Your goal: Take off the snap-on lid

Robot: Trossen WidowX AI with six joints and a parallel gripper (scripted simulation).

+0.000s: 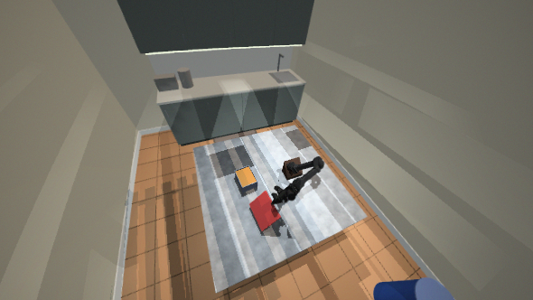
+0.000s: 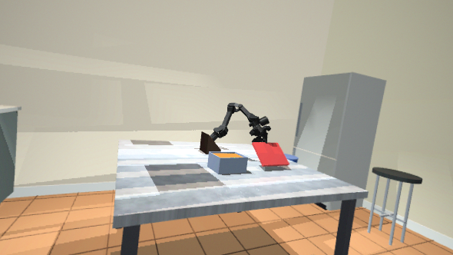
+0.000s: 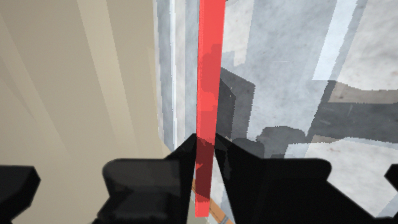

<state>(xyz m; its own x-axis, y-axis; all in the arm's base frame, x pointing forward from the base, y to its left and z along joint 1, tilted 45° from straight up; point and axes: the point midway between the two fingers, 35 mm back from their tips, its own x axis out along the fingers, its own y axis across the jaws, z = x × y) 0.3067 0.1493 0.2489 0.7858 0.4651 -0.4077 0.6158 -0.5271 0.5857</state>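
Now: gripper tip 70 mm short of the red lid and 50 mm above it. Round my gripper tip: grey storage box (350 mm to the right, 100 mm below, 90 mm ahead).
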